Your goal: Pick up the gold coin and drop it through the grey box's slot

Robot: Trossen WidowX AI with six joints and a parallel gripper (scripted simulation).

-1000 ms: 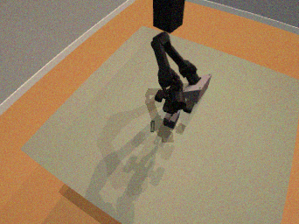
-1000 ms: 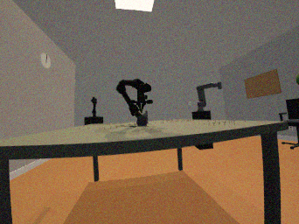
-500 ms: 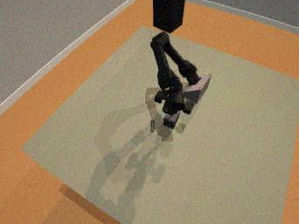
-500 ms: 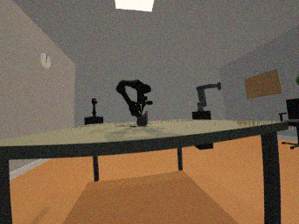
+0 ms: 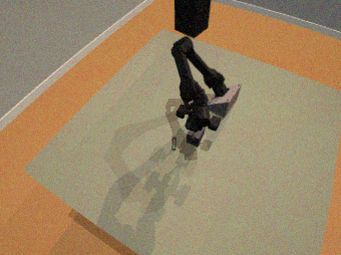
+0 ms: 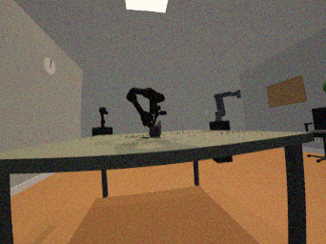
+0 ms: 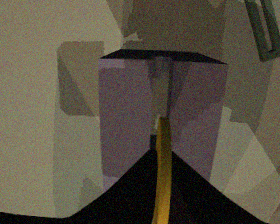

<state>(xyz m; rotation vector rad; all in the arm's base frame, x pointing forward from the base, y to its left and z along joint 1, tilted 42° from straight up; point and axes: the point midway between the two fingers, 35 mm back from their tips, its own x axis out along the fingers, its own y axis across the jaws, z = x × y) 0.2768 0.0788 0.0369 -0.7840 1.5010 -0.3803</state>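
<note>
Right now the gold coin is 1 cm above my gripper tip.
</note>
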